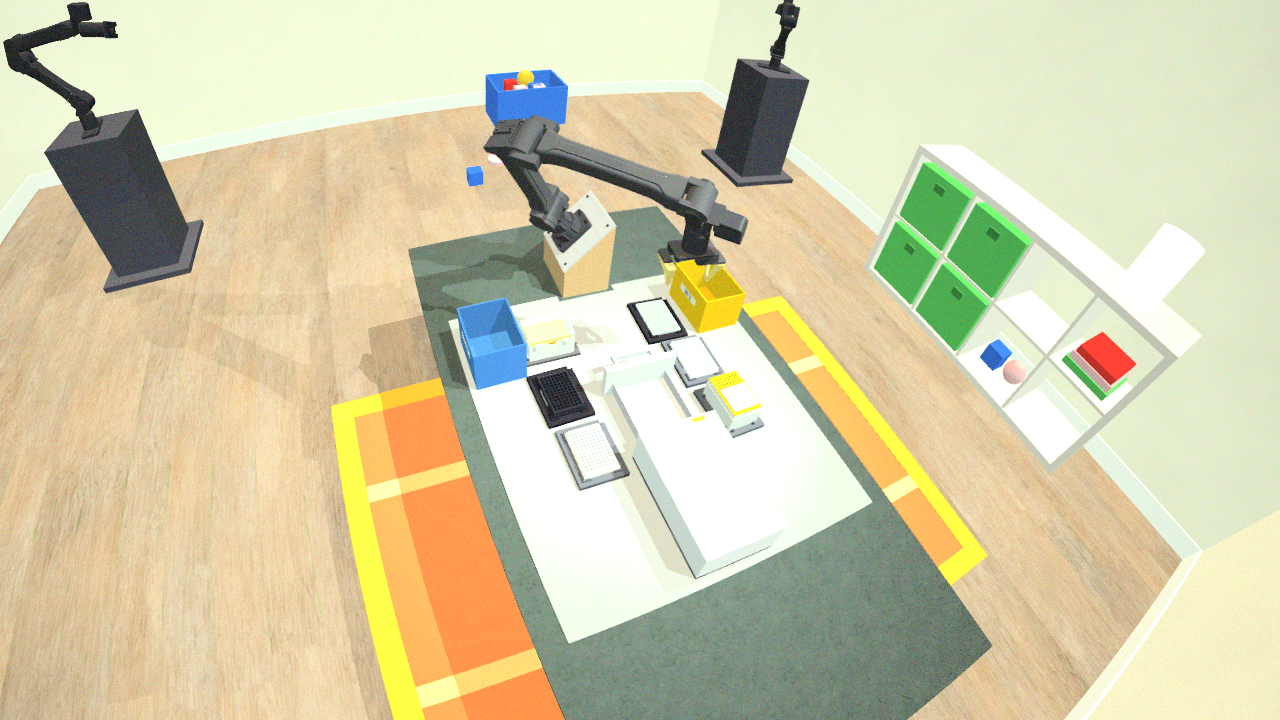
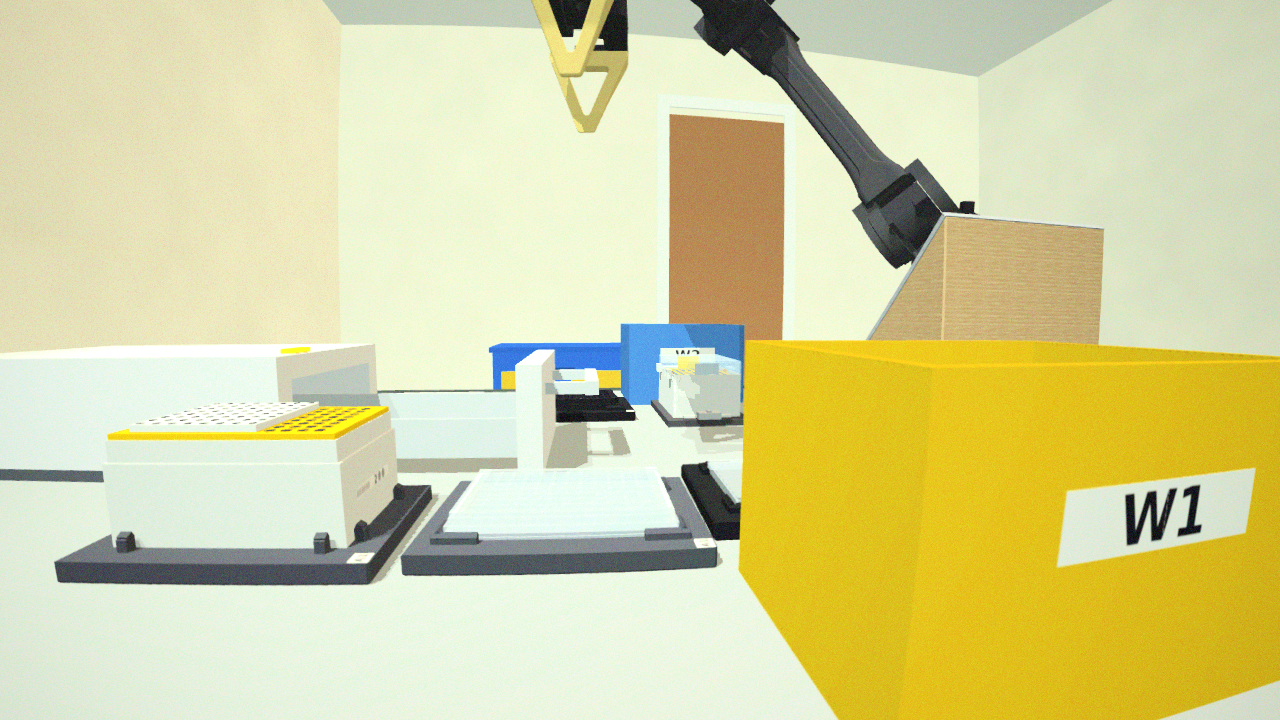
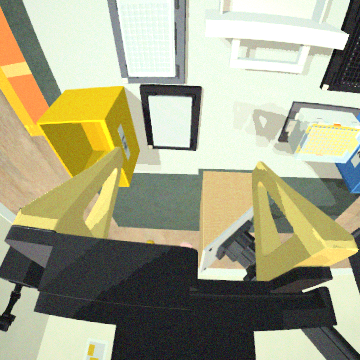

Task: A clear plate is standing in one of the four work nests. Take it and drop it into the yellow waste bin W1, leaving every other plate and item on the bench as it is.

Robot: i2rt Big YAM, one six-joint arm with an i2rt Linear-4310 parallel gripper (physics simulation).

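Frame: origin at the arm's base, x ahead, y left, z up, level; metres.
Where they show: gripper, between the fingertips: [image 1: 686, 282] [image 2: 579, 108] [image 3: 189, 159]; arm's base, origin of its link: [image 1: 572, 232] [image 2: 968, 300] [image 3: 231, 237].
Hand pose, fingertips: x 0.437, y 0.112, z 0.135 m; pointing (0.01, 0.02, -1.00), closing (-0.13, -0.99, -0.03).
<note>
Each offset is from my fingertips to the centre of the thing.
A translucent, pale gridded plate @(0.270 m down, 0.010 m ahead, 0.080 m left) [image 1: 695, 358] [image 2: 562, 503] [image 3: 148, 37] lies flat in a grey nest. A black nest @(0.280 m down, 0.161 m back, 0.053 m left) [image 3: 196, 120] beside it holds a smooth pale plate @(0.273 m down, 0.161 m back, 0.053 m left) [image 1: 658, 317] [image 3: 171, 121]. A black plate @(0.270 m down, 0.012 m ahead, 0.300 m right) [image 1: 560, 394] and a white plate @(0.270 m down, 0.193 m ahead, 0.290 m right) [image 1: 592, 450] lie in two nests across the bench. The yellow bin W1 @(0.229 m down, 0.170 m back, 0.211 m left) [image 1: 716, 313] [image 2: 832, 501] [image 3: 90, 105] stands beside the black nest with the pale plate. My gripper [image 1: 690, 275] [image 2: 580, 100] [image 3: 189, 159] is open and empty, high over the bench's robot end near W1. The bin's floor is partly hidden.
A white instrument @(0.236 m down, 0.396 m ahead, 0.109 m right) [image 1: 707, 483] with an extended drawer and upright front panel [image 1: 639, 369] [image 2: 535, 407] stands mid-bench. A yellow-topped tip rack @(0.245 m down, 0.188 m ahead, 0.087 m left) [image 1: 735, 400] [image 2: 241, 488] and another tip rack @(0.250 m down, 0.158 m back, 0.277 m right) [image 1: 547, 338] [image 3: 327, 142] stand in holders. The blue bin @(0.229 m down, 0.163 m back, 0.426 m right) [image 1: 499, 358] is at the opposite edge from W1.
</note>
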